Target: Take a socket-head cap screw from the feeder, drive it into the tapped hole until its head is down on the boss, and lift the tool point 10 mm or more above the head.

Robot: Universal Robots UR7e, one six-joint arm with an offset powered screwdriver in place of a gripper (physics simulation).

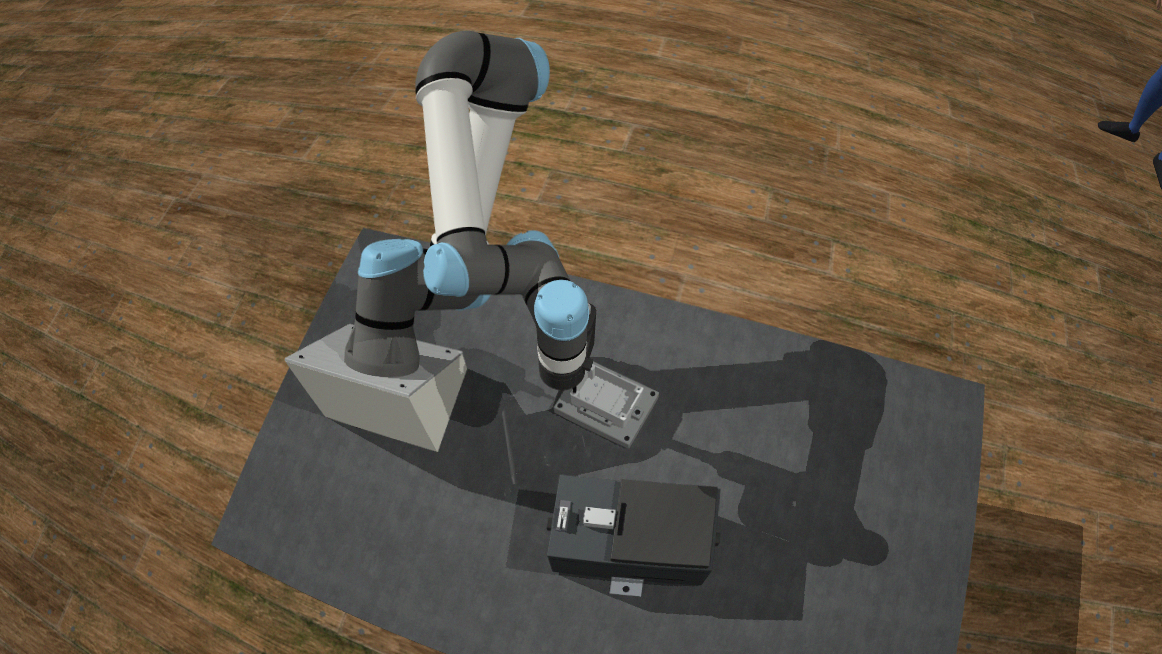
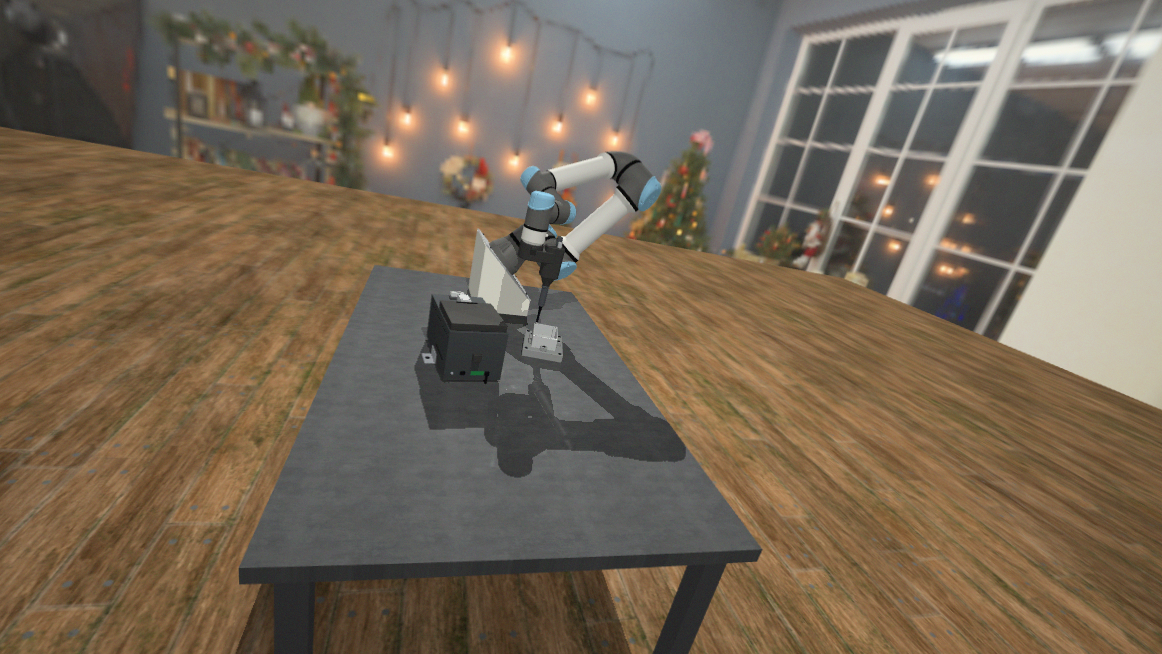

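The screwdriver (image 1: 574,389) (image 2: 538,319) points down at the left rear corner of the light grey housing (image 1: 601,391) (image 2: 544,336). Its thin tip is at or just above that corner; the exact gap is too small to tell. A screw on the tip, the tapped hole and the boss under it cannot be made out. The housing sits on a grey base plate (image 1: 617,431) (image 2: 542,352) with dark holes at its corners. The dark screw feeder (image 1: 665,524) (image 2: 471,349) stands apart from the housing, with small light metal parts (image 1: 600,516) on its top. No loose screw can be made out on it.
The arm stands on a pale slanted pedestal (image 1: 369,410) (image 2: 490,280) at one end of the dark table (image 1: 935,454) (image 2: 487,519). A small light bracket (image 1: 625,588) (image 2: 428,357) sticks out at the feeder's foot. A person's shoe (image 1: 1118,129) shows at the right edge, off the table.
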